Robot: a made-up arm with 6 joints.
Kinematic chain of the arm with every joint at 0, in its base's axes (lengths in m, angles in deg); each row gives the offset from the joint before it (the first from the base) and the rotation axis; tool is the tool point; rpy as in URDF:
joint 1: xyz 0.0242 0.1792 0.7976 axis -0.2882 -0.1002 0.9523
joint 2: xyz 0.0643 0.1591 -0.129 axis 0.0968 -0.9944 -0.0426
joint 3: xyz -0.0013 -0.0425 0.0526 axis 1 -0.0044 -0.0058
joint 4: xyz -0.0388 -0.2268 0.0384 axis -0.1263 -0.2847 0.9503
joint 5: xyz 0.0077 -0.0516 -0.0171 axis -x
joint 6: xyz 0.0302 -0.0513 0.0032 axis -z
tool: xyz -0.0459 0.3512 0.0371 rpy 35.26 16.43 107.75
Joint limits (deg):
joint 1: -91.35..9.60
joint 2: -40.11..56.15
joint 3: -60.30..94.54
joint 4: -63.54..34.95
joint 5: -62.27..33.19
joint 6: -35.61..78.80
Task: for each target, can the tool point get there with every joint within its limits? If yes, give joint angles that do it. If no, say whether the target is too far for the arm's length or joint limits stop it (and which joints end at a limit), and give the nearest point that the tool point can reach.
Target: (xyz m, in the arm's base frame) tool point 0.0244 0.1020 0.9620
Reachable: yes | joints -26.20 2.43 11.82 9.28 -50.96 7.53
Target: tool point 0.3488 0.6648 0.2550
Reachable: no: joint limits stop it (at a limit: joint 1, joint 3, joint 4, joint 5, joint 6) | nearest point 0.2779 0.5593 0.3329 | short by 0.149 m
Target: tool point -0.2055 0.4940 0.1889
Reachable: no: joint limits stop it (at a limit: joint 2, joint 3, joint 4, joint 5, joint 6) | nearest point -0.1357 0.4388 0.2337 | short by 0.100 m
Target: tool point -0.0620 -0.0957 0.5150
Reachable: yes | joints -78.85 17.93 56.98 -25.11 -49.26 46.80
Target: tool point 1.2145 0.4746 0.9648
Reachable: no: too far | nearest point 0.5892 0.2815 0.8792 | short by 0.660 m
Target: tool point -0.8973 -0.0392 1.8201
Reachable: no: too far | nearest point -0.2604 0.0829 1.1362 | short by 0.942 m
